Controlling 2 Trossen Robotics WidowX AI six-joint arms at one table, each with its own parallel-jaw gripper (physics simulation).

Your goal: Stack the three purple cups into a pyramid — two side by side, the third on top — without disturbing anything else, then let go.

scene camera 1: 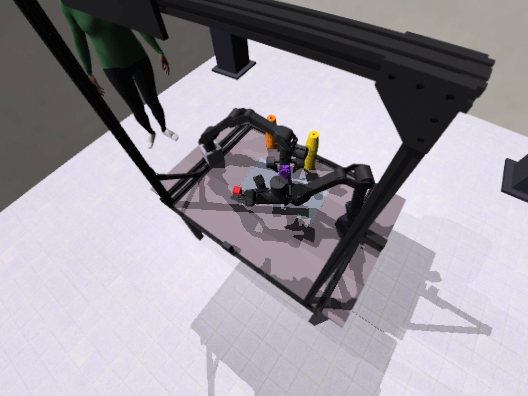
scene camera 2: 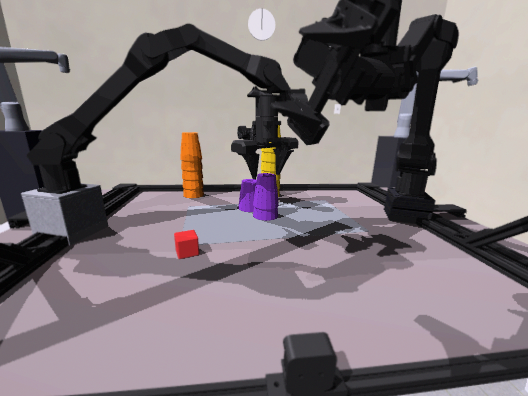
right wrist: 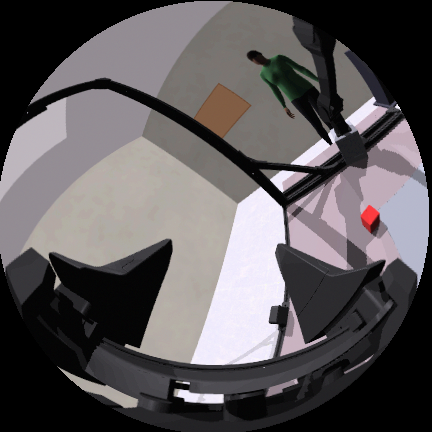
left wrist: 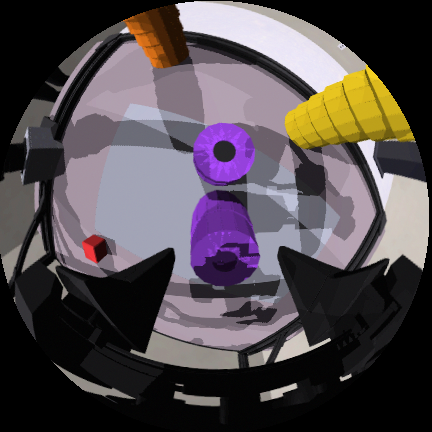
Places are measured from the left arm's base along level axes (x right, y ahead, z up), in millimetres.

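Where they show: left gripper, fingertip midpoint: [scene camera 1: 285, 172] [scene camera 2: 266, 176] [left wrist: 227, 253]; right gripper, fingertip midpoint: [scene camera 1: 233, 196] [scene camera 2: 285, 73] [right wrist: 225, 247]; left arm's base at its link origin: [scene camera 1: 209, 146] [scene camera 2: 63, 188] [right wrist: 342, 129]; right arm's base at its link origin: [scene camera 1: 352, 220] [scene camera 2: 409, 193].
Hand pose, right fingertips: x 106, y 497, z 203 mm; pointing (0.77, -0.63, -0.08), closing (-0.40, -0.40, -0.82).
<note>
Each offset is from my right fingertips to the top centre of the thing. Level surfaces: height alone.
A single purple cup @[dz -222, dx -386, dy -143 mm] [left wrist: 224, 172] [scene camera 2: 246, 196] stands narrow end up on the pale mat @[dz -309 mm] [left wrist: 135, 200] [scene camera 2: 215, 230]. A taller purple form @[dz -190, dx -337, dy -83 mm] [left wrist: 222, 217] [scene camera 2: 265, 197] stands close by, nearer scene camera 2; a seam near its base looks like two cups nested one over the other. Purple @[dz -222, dx -337, dy -83 mm] [scene camera 1: 284, 172] also shows in scene camera 1, partly hidden by the arms. My left gripper [scene camera 2: 266, 175] [left wrist: 227, 253] is open and empty, pointing down above the purple cups. My right gripper [right wrist: 225, 247] is open and empty, raised high and pointing away from the cups.
An orange cup stack [scene camera 1: 271, 132] [scene camera 2: 191, 165] [left wrist: 162, 42] and a yellow cup stack @[dz -94, dx -537, dy -116 mm] [scene camera 1: 311, 151] [scene camera 2: 269, 159] [left wrist: 345, 110] stand behind the purple cups. A red cube @[dz -269, dx -93, dy -196 mm] [scene camera 1: 237, 190] [scene camera 2: 186, 244] [left wrist: 95, 248] [right wrist: 370, 218] lies beside the mat. The right arm extends over the table.
</note>
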